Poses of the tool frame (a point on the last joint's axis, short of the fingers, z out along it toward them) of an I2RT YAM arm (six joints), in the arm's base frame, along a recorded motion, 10 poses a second.
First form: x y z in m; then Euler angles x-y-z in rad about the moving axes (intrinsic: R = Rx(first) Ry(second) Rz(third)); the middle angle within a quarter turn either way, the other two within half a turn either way.
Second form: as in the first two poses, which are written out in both.
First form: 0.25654, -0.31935, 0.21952, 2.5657, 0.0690, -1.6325
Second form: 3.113, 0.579, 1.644, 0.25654, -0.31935, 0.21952
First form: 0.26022, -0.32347, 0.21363, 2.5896, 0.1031, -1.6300
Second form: 3.075, 0.557, 1.640, 0.26022, -0.32347, 0.21363
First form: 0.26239, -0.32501, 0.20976, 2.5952, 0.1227, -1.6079
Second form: 3.041, 0.551, 1.614, 0.26239, -0.32501, 0.20976
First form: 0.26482, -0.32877, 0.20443, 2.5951, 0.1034, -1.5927
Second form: 3.051, 0.549, 1.596, 0.26482, -0.32877, 0.20443
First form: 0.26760, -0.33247, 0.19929, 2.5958, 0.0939, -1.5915
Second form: 3.060, 0.548, 1.595, 0.26760, -0.33247, 0.19929
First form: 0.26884, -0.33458, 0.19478, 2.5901, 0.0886, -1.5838
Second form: 3.061, 0.553, 1.586, 0.26884, -0.33458, 0.19478
